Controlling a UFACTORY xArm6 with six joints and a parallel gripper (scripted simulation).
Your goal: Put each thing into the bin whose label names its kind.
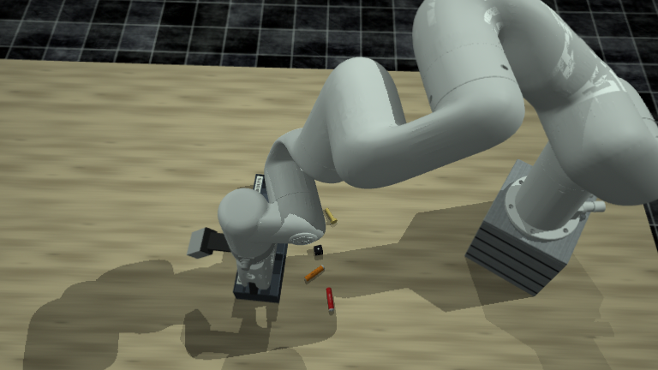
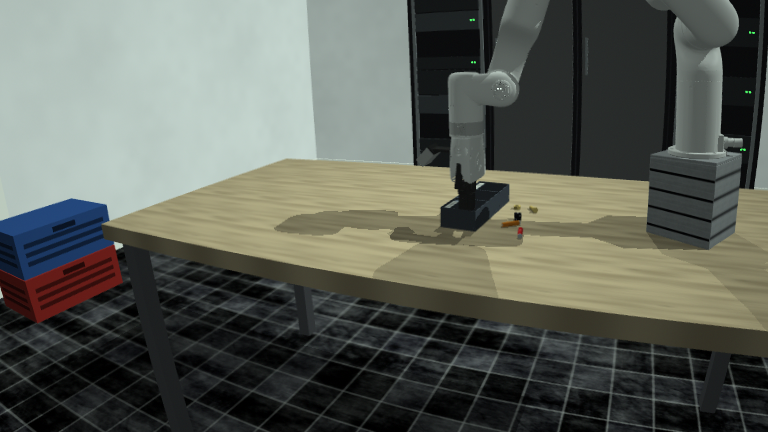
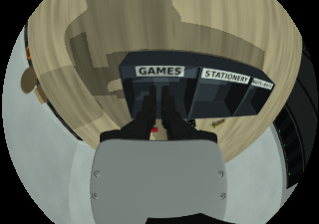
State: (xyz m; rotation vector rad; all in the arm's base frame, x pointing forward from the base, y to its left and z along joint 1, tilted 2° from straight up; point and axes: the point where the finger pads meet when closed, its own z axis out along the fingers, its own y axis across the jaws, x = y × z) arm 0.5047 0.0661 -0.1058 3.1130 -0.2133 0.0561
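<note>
The brass nut lies 90 mm behind my hand, 140 mm to the right of it and 50 mm below it. Round my hand: dark three-part bin: 90 mm to the right, 30 mm below; black die: 110 mm behind, 60 mm to the right, 50 mm below; orange stick: 100 mm behind, 10 mm to the right, 50 mm below.
</note>
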